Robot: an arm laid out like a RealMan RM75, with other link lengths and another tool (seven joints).
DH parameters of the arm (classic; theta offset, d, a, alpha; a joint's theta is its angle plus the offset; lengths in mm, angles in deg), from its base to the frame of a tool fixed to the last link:
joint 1: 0 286.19 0 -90
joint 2: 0 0 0 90
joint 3: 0 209.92 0 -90
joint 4: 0 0 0 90
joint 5: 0 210 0 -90
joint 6: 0 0 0 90
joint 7: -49 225.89 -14.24 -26.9
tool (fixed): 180 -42.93 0 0
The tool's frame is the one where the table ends.
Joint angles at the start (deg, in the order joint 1, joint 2, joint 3, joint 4, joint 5, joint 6, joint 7):
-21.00, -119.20, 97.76, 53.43, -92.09, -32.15, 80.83
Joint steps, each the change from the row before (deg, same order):
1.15, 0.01, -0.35, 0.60, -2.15, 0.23, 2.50
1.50, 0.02, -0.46, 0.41, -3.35, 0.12, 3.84
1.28, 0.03, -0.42, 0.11, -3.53, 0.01, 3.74
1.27, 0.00, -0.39, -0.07, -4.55, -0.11, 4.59
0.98, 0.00, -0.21, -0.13, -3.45, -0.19, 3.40
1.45, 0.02, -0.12, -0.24, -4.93, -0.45, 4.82
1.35, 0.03, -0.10, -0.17, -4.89, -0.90, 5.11
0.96, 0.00, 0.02, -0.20, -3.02, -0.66, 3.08
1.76, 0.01, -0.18, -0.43, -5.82, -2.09, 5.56
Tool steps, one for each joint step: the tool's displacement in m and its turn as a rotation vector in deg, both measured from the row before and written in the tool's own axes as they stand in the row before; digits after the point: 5 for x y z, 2 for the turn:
-0.00287, -0.00010, -0.00350, 0.49, -1.28, 0.59
-0.00294, 0.00084, -0.00539, 0.58, -1.64, 0.70
-0.00271, 0.00106, -0.00511, 0.53, -1.64, 0.50
-0.00324, 0.00057, -0.00485, 0.77, -1.94, 0.57
-0.00190, 0.00063, -0.00398, 0.50, -1.44, 0.35
-0.00183, 0.00093, -0.00607, 0.66, -1.95, 0.47
-0.00241, -0.00051, -0.00512, 0.99, -1.68, 0.91
-0.00063, 0.00008, -0.00405, 0.48, -1.09, 0.42
-0.00244, -0.00174, -0.00713, 1.47, -2.36, 0.67

